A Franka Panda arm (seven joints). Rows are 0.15 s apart.
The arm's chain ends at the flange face. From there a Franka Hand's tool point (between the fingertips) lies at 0.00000 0.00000 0.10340 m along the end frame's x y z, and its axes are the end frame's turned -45 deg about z.
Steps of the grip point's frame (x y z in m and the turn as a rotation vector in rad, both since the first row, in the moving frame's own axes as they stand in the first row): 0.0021, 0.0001, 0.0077, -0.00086, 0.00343, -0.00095; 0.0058, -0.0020, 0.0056, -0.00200, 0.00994, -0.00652; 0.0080, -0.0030, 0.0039, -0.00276, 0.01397, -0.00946; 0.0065, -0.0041, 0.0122, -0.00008, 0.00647, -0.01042; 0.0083, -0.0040, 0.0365, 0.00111, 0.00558, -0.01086; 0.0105, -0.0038, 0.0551, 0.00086, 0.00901, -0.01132; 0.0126, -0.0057, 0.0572, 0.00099, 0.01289, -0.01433; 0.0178, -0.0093, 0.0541, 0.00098, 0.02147, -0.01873; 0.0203, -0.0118, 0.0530, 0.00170, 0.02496, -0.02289
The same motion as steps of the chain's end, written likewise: 0.0012, -0.0012, 0.0077, 0.00182, 0.00303, -0.00095; 0.0018, -0.0049, 0.0056, 0.00561, 0.00844, -0.00652; 0.0023, -0.0070, 0.0039, 0.00793, 0.01183, -0.00946; 0.0012, -0.0070, 0.0122, 0.00452, 0.00463, -0.01042; 0.0027, -0.0082, 0.0365, 0.00473, 0.00316, -0.01086; 0.0041, -0.0094, 0.0551, 0.00698, 0.00576, -0.01132; 0.0040, -0.0119, 0.0572, 0.00981, 0.00841, -0.01433; 0.0045, -0.0175, 0.0541, 0.01587, 0.01449, -0.01873; 0.0043, -0.0207, 0.0530, 0.01885, 0.01645, -0.02289
